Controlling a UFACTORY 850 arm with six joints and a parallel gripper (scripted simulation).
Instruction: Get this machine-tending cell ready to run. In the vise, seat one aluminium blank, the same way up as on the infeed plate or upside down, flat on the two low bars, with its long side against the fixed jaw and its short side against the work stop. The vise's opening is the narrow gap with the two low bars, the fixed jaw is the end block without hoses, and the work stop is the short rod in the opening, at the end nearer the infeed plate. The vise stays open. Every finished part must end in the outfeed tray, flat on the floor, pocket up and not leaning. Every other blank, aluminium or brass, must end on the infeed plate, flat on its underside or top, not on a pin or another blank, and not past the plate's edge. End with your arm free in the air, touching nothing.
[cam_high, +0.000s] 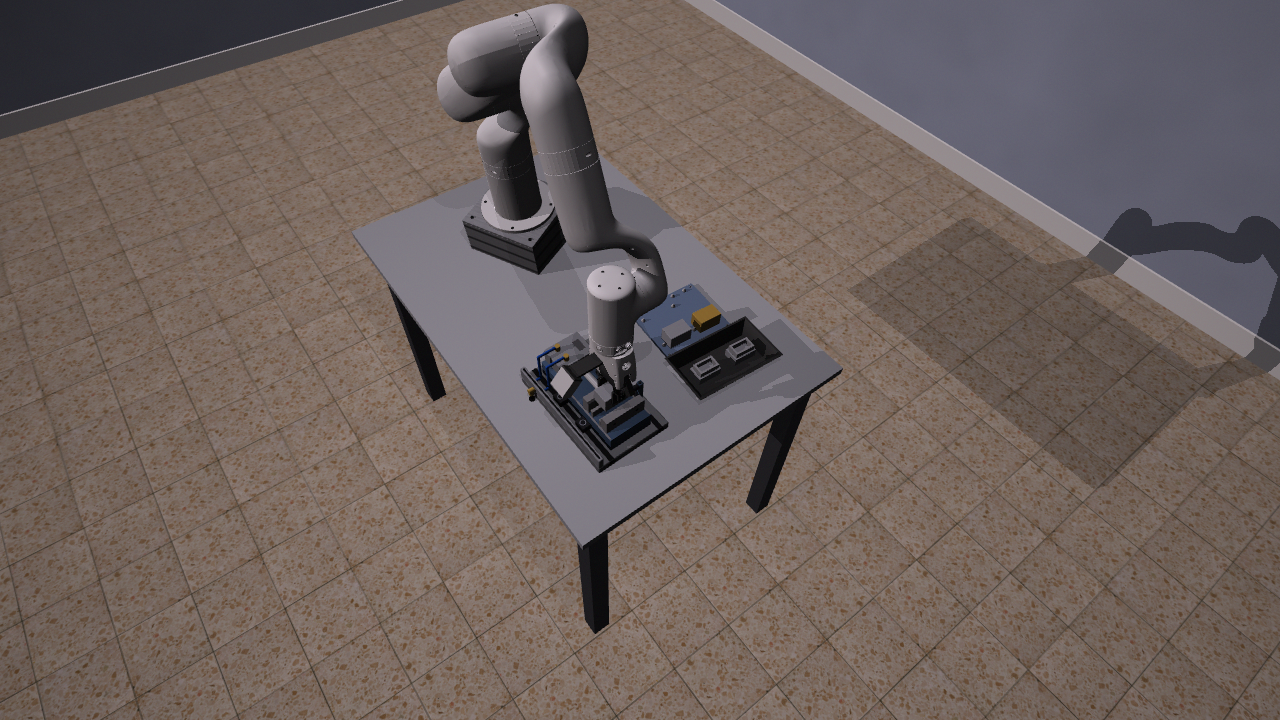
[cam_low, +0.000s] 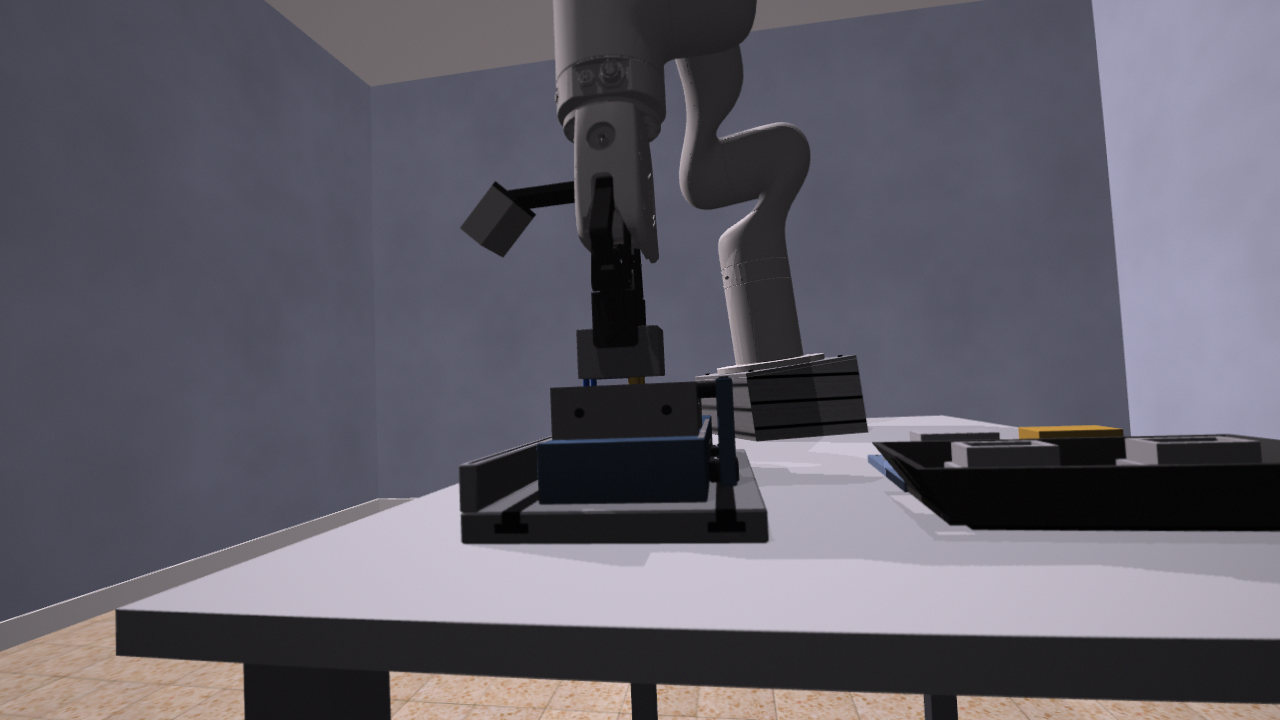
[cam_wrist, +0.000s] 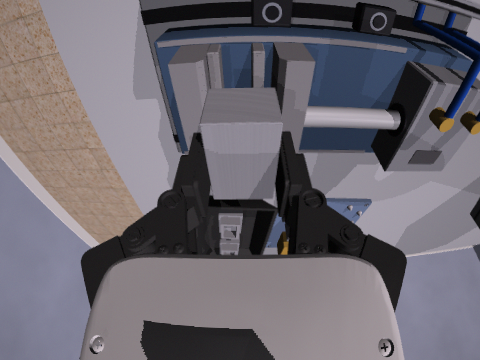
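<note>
The aluminium blank is 2 cm below my hand. From my hand the other things lie so: brass blank (7 cm behind, 36 cm to the left, 12 cm below).
</note>
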